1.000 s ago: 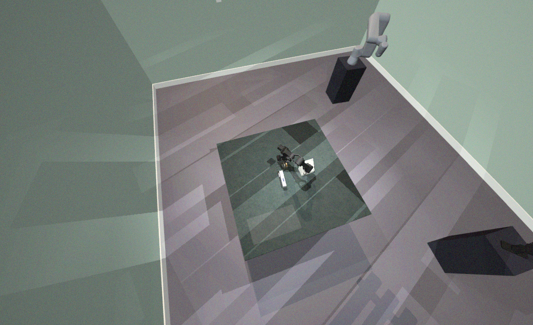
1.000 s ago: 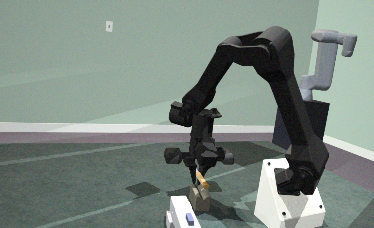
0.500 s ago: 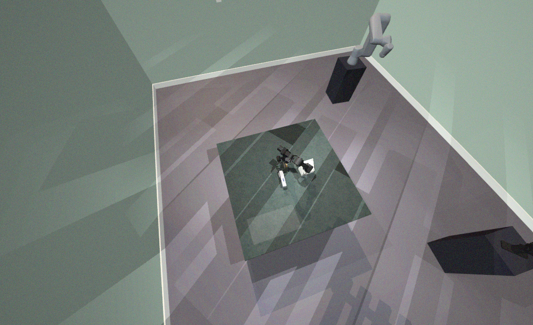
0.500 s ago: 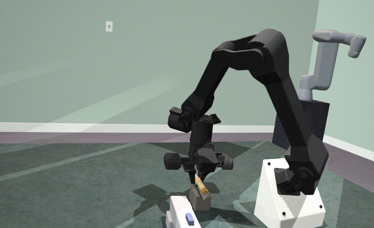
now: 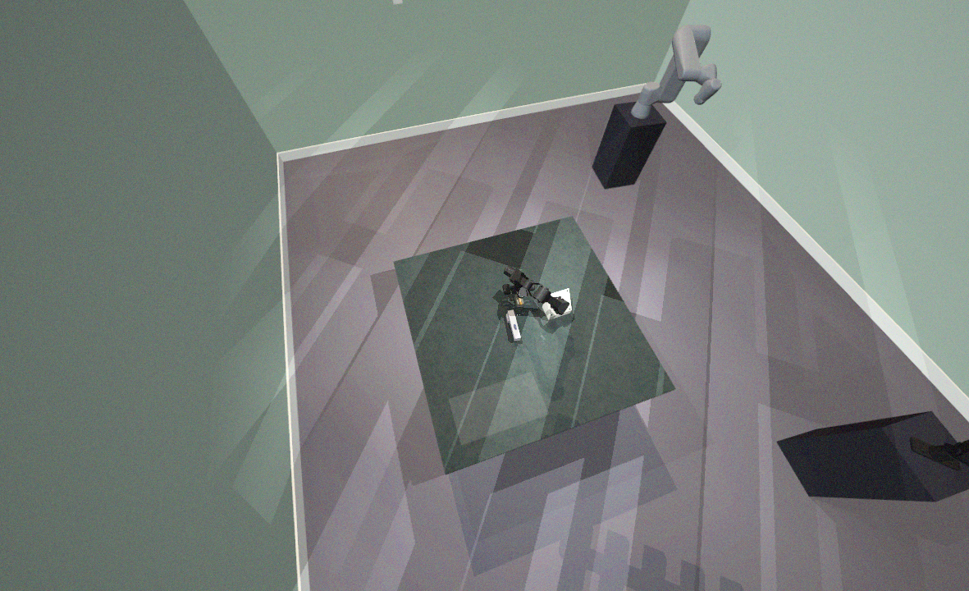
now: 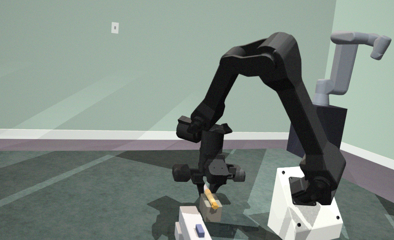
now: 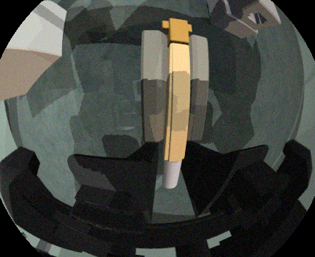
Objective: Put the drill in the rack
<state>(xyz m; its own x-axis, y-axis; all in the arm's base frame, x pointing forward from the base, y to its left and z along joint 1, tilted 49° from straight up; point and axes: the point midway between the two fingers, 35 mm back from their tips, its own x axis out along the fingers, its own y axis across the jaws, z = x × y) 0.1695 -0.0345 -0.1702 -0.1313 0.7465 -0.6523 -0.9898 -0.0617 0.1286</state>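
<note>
Right now my gripper tip is 4 cm to the right of the drill and 4 cm below it. Also, from my gripper tip: grey housing (21 cm to the left, 9 cm ahead, 4 cm above); blue key (24 cm to the left, 9 cm ahead, 5 cm above).
</note>
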